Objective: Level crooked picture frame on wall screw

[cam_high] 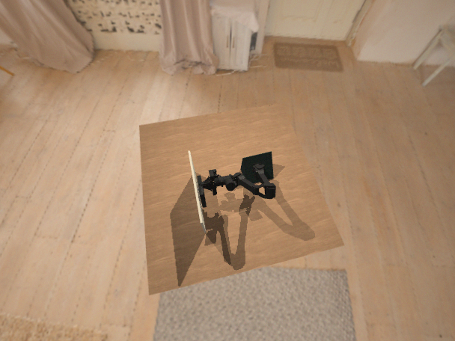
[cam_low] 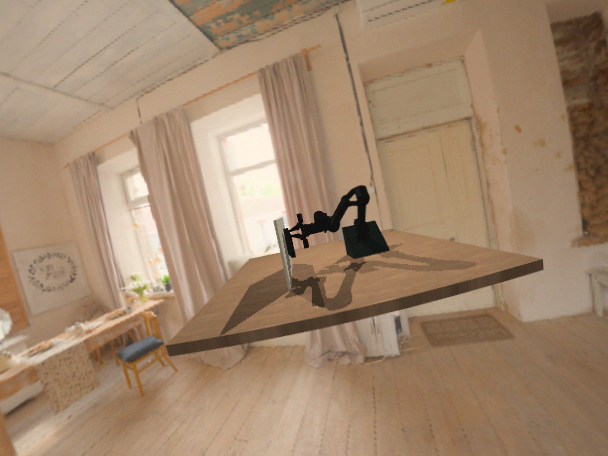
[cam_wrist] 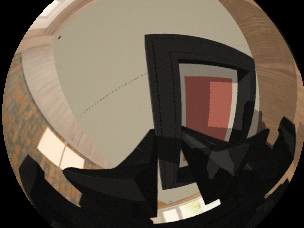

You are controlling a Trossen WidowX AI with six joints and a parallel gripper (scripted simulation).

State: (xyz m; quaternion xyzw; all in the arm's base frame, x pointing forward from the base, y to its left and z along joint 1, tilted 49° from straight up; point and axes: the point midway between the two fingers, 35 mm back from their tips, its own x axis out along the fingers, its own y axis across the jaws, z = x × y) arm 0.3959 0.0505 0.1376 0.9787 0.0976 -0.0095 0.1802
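Now: the picture frame 5 cm below my gripper tip and 2 cm to the left of it. From my gripper tip the other things lie so: wall panel (6 cm below, 2 cm to the left, 2 cm ahead).
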